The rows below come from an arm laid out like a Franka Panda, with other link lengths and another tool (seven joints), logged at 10 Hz.
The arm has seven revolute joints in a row. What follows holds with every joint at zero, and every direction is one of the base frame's.
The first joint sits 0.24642 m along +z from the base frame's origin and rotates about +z.
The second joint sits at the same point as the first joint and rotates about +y.
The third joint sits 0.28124 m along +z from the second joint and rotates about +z.
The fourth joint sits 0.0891 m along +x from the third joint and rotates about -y.
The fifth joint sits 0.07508 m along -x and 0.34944 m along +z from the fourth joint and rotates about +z.
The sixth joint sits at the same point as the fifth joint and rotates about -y.
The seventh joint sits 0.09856 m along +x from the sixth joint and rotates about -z.
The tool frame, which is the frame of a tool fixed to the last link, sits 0.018 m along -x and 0.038 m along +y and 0.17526 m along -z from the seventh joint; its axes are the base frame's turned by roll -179.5, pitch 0 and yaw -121.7 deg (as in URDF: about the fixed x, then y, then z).
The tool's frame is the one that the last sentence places.
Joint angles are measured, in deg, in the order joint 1, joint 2, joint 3, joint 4, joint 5, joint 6, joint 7. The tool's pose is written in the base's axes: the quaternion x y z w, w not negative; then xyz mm. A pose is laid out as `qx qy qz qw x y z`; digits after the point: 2 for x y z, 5 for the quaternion.
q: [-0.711, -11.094, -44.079, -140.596, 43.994, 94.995, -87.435]
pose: -0.57577 0.64205 0.26928 0.42866 307.62 -145.83 222.04
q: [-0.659, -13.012, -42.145, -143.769, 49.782, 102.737, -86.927]
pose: -0.54595 0.66660 0.22812 0.45336 325.60 -137.72 217.57
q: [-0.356, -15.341, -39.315, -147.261, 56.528, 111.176, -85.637]
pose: -0.50617 0.69468 0.19141 0.47389 343.96 -125.33 215.53
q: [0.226, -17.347, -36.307, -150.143, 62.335, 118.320, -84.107]
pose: -0.47087 0.71848 0.16737 0.48379 357.55 -111.28 214.54
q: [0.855, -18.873, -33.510, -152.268, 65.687, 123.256, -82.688]
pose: -0.45341 0.73322 0.15641 0.48202 364.45 -96.20 213.04
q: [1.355, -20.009, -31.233, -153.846, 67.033, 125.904, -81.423]
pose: -0.45006 0.73952 0.15642 0.47549 366.16 -81.09 211.48
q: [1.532, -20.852, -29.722, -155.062, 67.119, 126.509, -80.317]
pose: -0.45256 0.74009 0.16518 0.46922 363.87 -68.31 210.19
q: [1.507, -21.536, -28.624, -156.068, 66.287, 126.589, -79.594]
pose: -0.46075 0.73841 0.17285 0.46107 359.63 -58.81 208.09
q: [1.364, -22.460, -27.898, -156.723, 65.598, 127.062, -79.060]
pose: -0.46604 0.73759 0.17230 0.45724 357.17 -54.72 209.09
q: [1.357, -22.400, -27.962, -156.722, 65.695, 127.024, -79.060]
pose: -0.46481 0.73804 0.17278 0.45760 357.17 -55.00 208.85
